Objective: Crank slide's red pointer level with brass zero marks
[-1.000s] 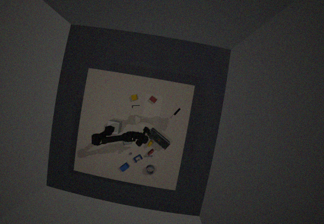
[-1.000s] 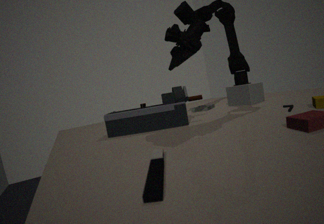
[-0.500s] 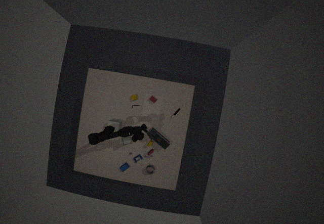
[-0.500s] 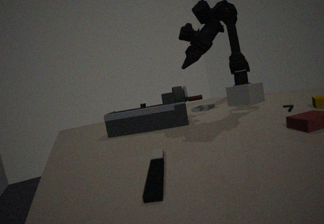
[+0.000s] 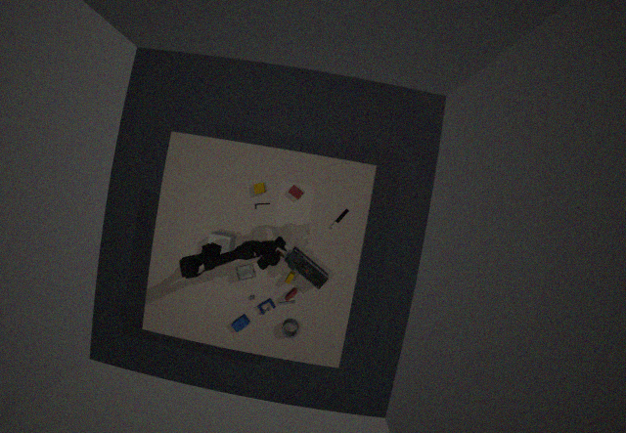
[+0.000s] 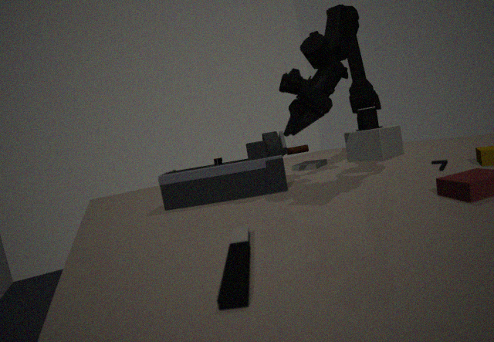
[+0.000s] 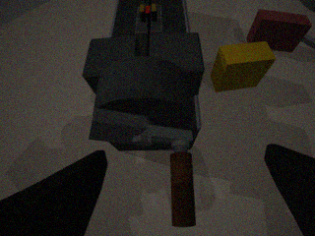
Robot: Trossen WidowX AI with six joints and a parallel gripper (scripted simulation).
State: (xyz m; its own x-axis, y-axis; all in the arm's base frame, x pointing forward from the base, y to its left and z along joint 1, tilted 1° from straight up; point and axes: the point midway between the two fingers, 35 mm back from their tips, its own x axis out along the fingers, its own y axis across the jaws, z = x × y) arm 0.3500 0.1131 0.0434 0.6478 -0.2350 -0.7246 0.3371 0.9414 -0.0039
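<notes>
Now: the brown crank handle 2 cm behind my gripper tip, 1 cm to the left of it and 4 cm below it. The rest, counted from my gripper tip: red pointer: 16 cm ahead, 3 cm to the right, 3 cm below; grey plate: 18 cm behind, 20 cm to the right, 11 cm below; blue piece: 10 cm behind, 51 cm to the right, 9 cm below.
</notes>
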